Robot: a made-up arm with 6 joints.
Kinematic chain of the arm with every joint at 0, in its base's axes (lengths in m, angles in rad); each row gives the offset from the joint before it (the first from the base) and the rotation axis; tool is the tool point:
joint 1: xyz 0 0 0.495 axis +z
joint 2: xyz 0.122 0 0 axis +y
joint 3: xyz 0 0 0.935 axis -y
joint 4: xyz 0 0 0.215 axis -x
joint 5: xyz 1.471 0 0 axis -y
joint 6: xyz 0.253 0 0 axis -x
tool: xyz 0 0 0
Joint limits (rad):
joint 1: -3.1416..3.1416
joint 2: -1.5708..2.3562
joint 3: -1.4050..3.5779
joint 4: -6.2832..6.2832
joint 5: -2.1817..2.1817
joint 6: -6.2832..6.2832
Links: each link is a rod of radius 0.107 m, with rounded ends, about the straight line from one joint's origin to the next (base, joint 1, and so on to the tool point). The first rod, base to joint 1, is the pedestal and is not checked.
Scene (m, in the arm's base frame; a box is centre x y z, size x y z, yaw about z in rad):
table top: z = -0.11
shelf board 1: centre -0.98 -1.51 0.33 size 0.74 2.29 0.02 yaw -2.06
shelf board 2: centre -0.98 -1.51 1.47 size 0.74 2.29 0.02 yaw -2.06
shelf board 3: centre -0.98 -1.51 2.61 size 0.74 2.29 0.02 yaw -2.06
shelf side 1: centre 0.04 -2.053 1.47 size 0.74 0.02 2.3 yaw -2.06
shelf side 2: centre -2 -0.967 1.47 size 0.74 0.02 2.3 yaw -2.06
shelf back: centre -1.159 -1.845 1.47 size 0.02 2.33 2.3 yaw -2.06
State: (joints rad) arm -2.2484 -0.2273 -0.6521 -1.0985 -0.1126 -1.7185
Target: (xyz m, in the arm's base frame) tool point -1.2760 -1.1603 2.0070
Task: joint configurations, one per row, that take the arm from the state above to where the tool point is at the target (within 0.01 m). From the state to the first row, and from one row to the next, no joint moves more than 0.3 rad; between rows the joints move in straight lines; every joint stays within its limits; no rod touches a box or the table.
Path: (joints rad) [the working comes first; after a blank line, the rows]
Joints at the target: -2.4057 -0.0381 0.1779 -1.1005 -0.0154 -1.7185
Straight joint move there: touches shelf board 2.

1: -2.2866 -0.4677 -0.8173 -1.0866 -0.1615 -1.7185
2: -2.3247 -0.7081 -0.9826 -1.0748 -0.2104 -1.7185
3: -2.3629 -0.9486 -1.1478 -1.0629 -0.2593 -1.7185
4: -2.4411 -0.8385 -0.8631 -1.0743 -0.1833 -1.7185
5: -2.5194 -0.7284 -0.5784 -1.0856 -0.1073 -1.7185
6: -2.5976 -0.6183 -0.2937 -1.0970 -0.0313 -1.7185
7: -2.5017 -0.3282 -0.0579 -1.0987 -0.0234 -1.7185
8: -2.4057 -0.0381 0.1779 -1.1005 -0.0154 -1.7185

